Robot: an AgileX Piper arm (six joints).
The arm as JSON. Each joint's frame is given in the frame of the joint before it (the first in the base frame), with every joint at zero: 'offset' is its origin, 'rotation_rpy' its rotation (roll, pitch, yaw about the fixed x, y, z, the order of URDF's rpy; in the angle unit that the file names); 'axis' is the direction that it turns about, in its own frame. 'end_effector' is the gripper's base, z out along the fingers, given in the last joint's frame.
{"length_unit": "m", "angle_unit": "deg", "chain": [
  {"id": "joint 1", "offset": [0.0, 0.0, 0.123], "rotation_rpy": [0.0, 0.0, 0.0], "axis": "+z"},
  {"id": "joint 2", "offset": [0.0, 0.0, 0.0], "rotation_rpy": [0.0, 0.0, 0.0], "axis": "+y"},
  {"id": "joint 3", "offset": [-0.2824, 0.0, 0.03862], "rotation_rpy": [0.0, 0.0, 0.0], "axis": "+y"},
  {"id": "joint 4", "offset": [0.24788, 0.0, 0.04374], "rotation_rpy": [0.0, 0.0, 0.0], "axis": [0.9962, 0.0, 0.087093]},
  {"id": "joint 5", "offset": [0.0, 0.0, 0.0], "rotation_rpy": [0.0, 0.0, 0.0], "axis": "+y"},
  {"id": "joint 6", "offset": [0.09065, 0.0, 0.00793], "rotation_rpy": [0.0, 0.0, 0.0], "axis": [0.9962, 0.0, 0.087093]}
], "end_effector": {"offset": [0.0, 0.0, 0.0], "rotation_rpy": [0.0, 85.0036, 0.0]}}
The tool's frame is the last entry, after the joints.
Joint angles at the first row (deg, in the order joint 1, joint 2, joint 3, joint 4, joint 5, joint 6):
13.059 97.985 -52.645 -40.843 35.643 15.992
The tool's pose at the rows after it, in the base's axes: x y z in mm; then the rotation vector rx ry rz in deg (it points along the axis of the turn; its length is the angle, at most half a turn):
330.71, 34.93, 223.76, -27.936, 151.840, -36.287
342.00, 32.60, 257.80, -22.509, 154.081, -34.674
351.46, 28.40, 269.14, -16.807, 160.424, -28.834
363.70, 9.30, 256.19, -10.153, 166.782, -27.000
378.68, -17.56, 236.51, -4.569, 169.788, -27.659
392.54, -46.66, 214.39, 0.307, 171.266, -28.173
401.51, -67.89, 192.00, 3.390, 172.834, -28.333
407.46, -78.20, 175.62, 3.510, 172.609, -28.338
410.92, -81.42, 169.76, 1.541, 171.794, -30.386
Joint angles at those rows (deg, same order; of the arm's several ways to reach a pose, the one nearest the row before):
13.036 96.161 -62.660 -38.065 46.312 15.360
12.017 96.317 -71.413 -32.136 54.326 10.836
9.915 98.676 -78.296 -24.047 61.348 7.145
6.057 102.808 -81.620 -20.689 64.978 6.464
1.697 107.339 -83.753 -20.467 64.701 6.346
-2.632 111.931 -85.657 -20.688 62.769 6.161
-5.610 115.985 -86.962 -20.815 61.131 5.999
-6.983 118.474 -87.192 -21.249 58.376 5.736
-7.109 119.478 -87.294 -23.125 56.908 5.665

